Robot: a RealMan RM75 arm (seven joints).
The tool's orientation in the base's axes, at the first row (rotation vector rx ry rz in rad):
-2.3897 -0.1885 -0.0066
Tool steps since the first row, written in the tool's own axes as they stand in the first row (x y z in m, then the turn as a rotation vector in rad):
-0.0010 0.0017 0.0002 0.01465 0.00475 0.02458
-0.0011 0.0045 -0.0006 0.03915 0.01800 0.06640
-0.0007 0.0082 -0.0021 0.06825 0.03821 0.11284
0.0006 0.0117 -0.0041 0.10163 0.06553 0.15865
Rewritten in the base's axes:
-0.0008 -0.0012 -0.0014 0.01396 0.01514 -0.02043
-0.0004 -0.0038 -0.0027 0.03799 0.03708 -0.05871
0.0005 -0.0075 -0.0040 0.06731 0.05773 -0.10482
0.0024 -0.0112 -0.0048 0.10188 0.07337 -0.15502

